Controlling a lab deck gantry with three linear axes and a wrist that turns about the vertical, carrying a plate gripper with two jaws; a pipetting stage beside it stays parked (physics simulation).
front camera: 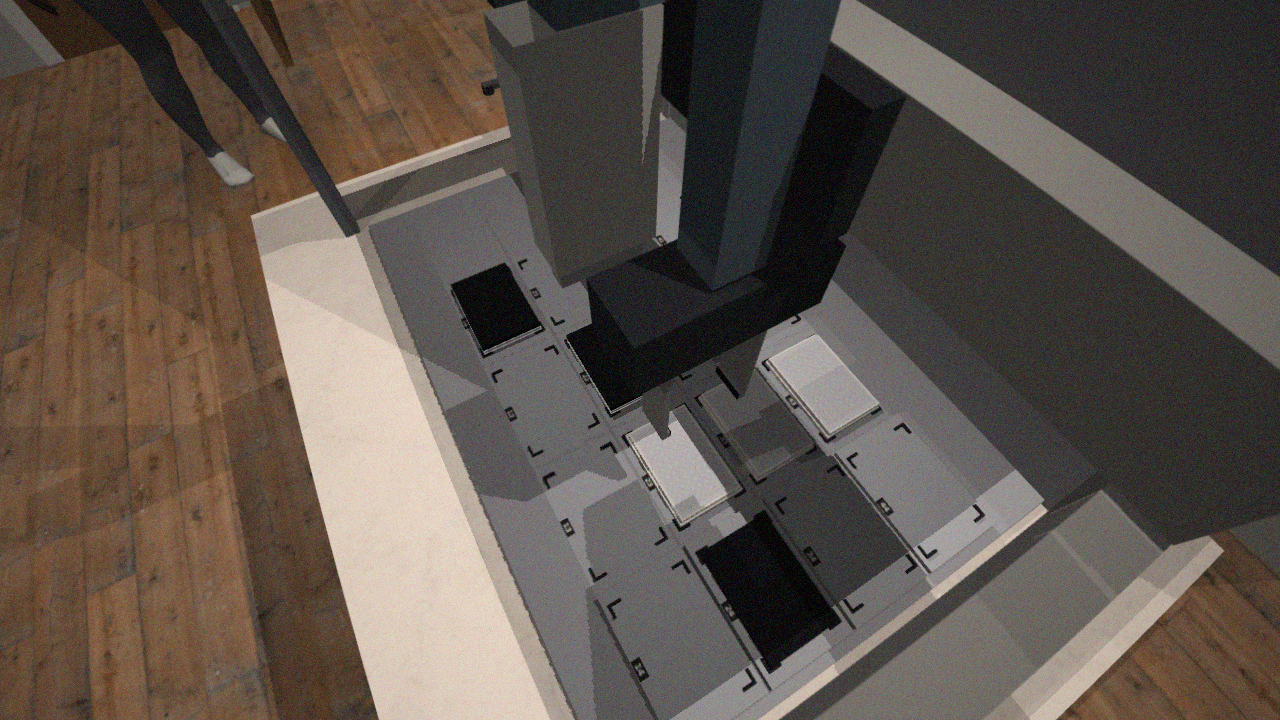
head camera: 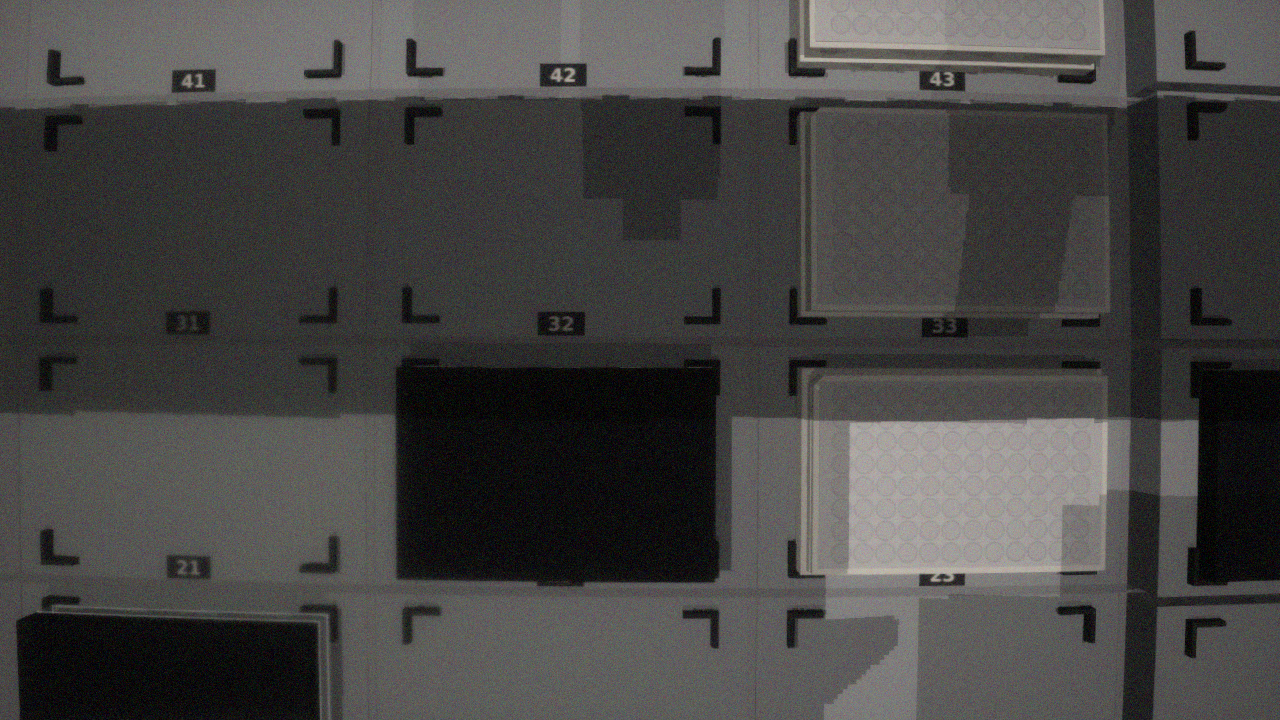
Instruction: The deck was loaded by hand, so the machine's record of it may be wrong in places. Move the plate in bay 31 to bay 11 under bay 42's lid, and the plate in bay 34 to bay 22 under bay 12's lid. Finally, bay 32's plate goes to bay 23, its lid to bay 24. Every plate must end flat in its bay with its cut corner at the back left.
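Frame: origin at the robot's base, x ahead, y left, z up, level; metres.
Seen in the pictures: gripper, fingertip midpoint: (front camera: 693,402); robot's base at its link origin: (front camera: 453,291).
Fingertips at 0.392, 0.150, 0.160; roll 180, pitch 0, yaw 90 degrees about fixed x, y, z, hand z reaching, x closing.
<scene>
Pixels of each thing's middle, then the offset from my fingertips to it, as dx, dy, dz. "*": a spot on its surface instead.
- pale rim at a spot on its surface: (head camera: 554,474) (front camera: 616,356) * -0.164, +0.000, -0.143
- black-topped plate at the middle of its body: (front camera: 494,304) -0.328, -0.107, -0.147
- flat black piece at the middle of its body: (front camera: 767,586) +0.164, +0.000, -0.141
My gripper (front camera: 700,414) is open and empty, raised above the plates; it does not show in the head view. A light plate (front camera: 693,479) (head camera: 966,492) lies flat in bay 23, with a cut corner at the back left. Bays 31 and 32 hold no plate in the head view. A plate with a black top and pale rim (front camera: 601,362) (head camera: 554,474) lies in bay 22. Another black-topped plate (front camera: 494,307) (head camera: 170,667) is in bay 11, partly shown in the head view. A flat black piece (front camera: 769,591) (head camera: 1239,474) lies in bay 24.
A light plate (front camera: 760,434) (head camera: 895,214) sits in bay 33, and another (front camera: 823,385) (head camera: 957,26) in bay 43. The parked grey pipetting stage (front camera: 590,152) stands left of the gripper column in the front view. Walls edge the deck.
</scene>
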